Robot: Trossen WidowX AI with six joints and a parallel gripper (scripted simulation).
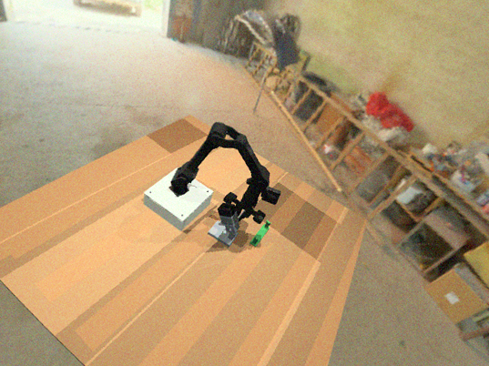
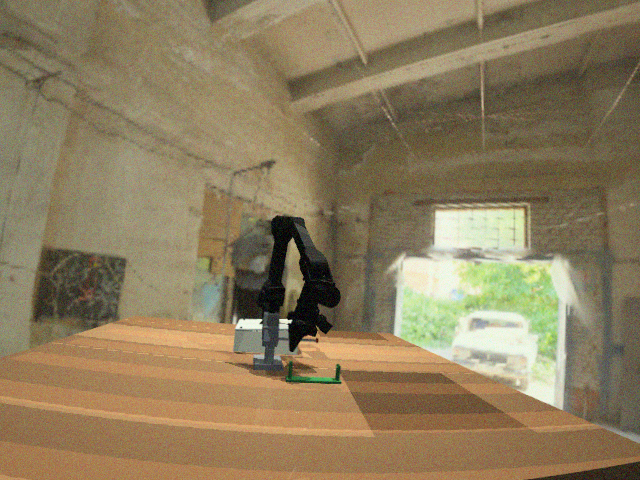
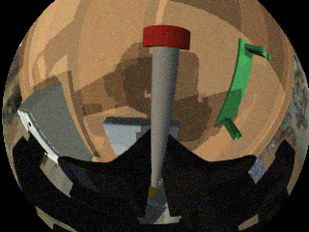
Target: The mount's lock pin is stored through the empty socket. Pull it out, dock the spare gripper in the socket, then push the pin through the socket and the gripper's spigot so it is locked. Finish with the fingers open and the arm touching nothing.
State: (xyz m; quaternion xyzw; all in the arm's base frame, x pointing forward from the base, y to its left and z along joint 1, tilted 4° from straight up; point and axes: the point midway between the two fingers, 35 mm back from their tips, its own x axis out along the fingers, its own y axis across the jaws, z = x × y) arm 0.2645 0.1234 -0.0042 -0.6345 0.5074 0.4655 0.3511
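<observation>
My gripper tip is now 60 mm to the left of the socket. Round my gripper tip: green cradle (100 mm ahead, 70 mm to the left, 20 mm below); spare gripper (10 mm behind, 70 mm to the right, 70 mm above).
</observation>
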